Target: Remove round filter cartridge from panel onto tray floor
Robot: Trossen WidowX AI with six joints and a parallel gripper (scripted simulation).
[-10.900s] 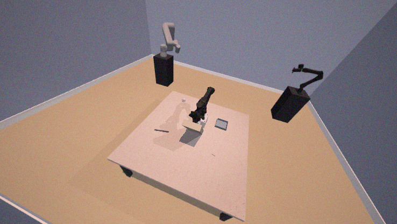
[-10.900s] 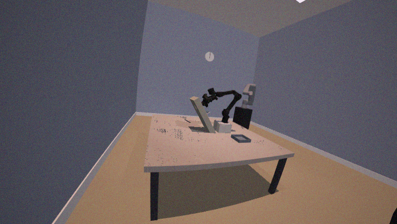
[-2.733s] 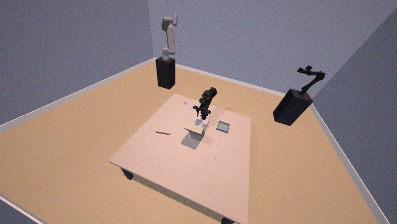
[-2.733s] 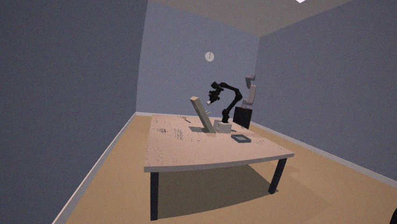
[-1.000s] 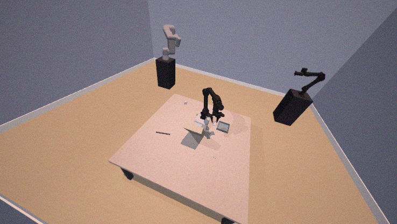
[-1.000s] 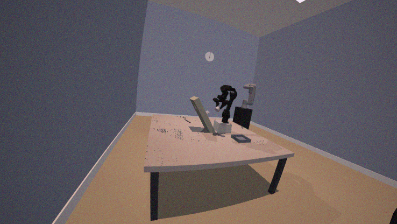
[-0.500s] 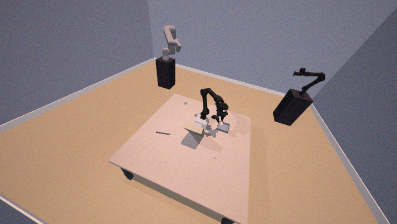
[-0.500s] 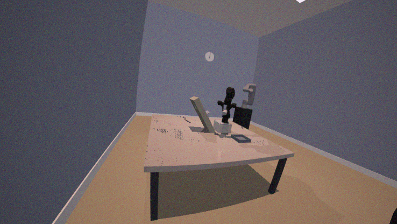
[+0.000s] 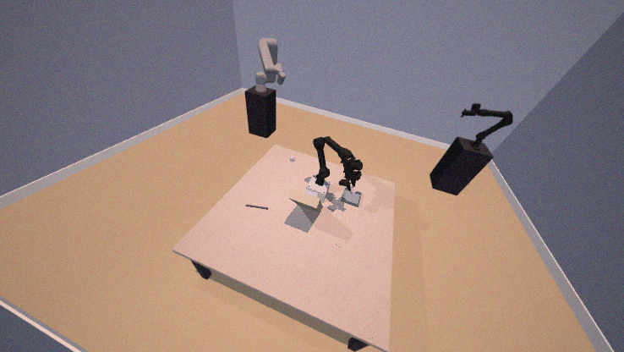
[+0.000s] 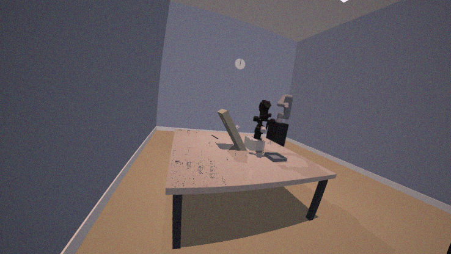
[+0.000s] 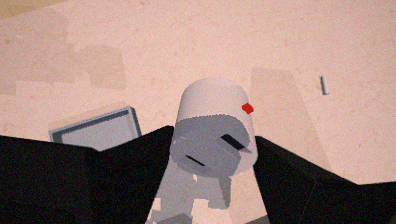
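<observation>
Right now my gripper tip is 25 cm above the tray, 17 cm past it and 3 cm to the right of it. Also, from my gripper tip: small pin: 30 cm ahead, 25 cm below, 2 cm to the left; then round filter cartridge: right at my gripper tip; then small white cube: 62 cm to the right, 41 cm behind, 24 cm below.
</observation>
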